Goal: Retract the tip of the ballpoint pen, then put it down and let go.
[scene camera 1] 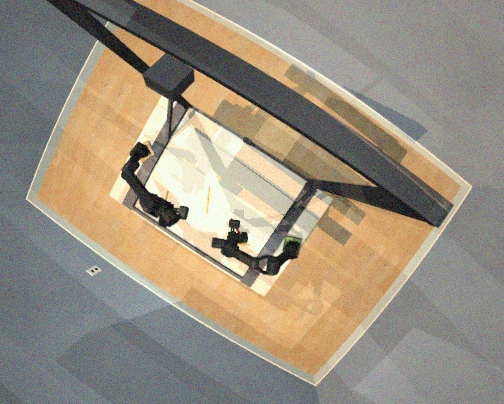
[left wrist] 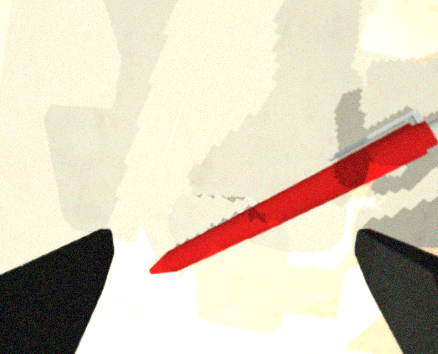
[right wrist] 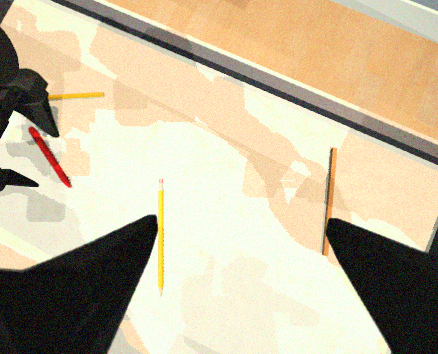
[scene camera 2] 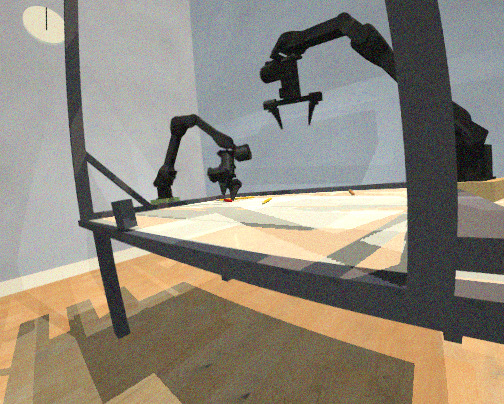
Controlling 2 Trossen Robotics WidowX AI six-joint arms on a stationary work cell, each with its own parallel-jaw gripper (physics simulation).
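Frame: origin at the left arm's base, x ahead, y left, z up, level; centimetres.
Seen in the pictures: left gripper, fingertip midpoint: (left wrist: 235,241) (right wrist: 47,160) (scene camera 2: 228,197); right gripper, fingertip midpoint: (right wrist: 241,224) (scene camera 2: 295,127); left arm's base at its link origin: (scene camera 1: 292,246) (scene camera 2: 165,198); right arm's base at its link origin: (scene camera 1: 144,151) (scene camera 2: 469,180).
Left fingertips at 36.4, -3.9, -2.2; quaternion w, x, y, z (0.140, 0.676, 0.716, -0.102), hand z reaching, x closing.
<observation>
Offsets run from my left fingertips to a thing's middle, as dx, dy, dz.
The red ballpoint pen @(-0.7, +0.6, -1.2) (left wrist: 295,205) (right wrist: 50,157) (scene camera 2: 228,200) lies on the pale table top. In the left wrist view it slants from its cone end at lower left to its grey clip at upper right; the button end is cut off by the picture edge. No metal point shows beyond the red cone. My left gripper (left wrist: 235,241) (right wrist: 47,160) (scene camera 2: 230,196) is open and empty, low over the pen, with the cone end between the fingertips in its wrist view. My right gripper (scene camera 2: 295,126) (right wrist: 241,224) is open and empty, high above the table.
A yellow pencil @(+19.4, -11.3, -1.3) (scene camera 1: 208,200) (right wrist: 161,240) (scene camera 2: 267,201) lies mid-table. Another yellow pencil @(-2.1, +11.2, -1.3) (right wrist: 75,95) (scene camera 1: 243,244) lies beside the left gripper, partly hidden. An orange stick @(+46.5, -3.6, -1.3) (right wrist: 331,200) (scene camera 1: 167,196) (scene camera 2: 352,192) lies near the right arm. A dark frame rail (right wrist: 150,37) edges the table.
</observation>
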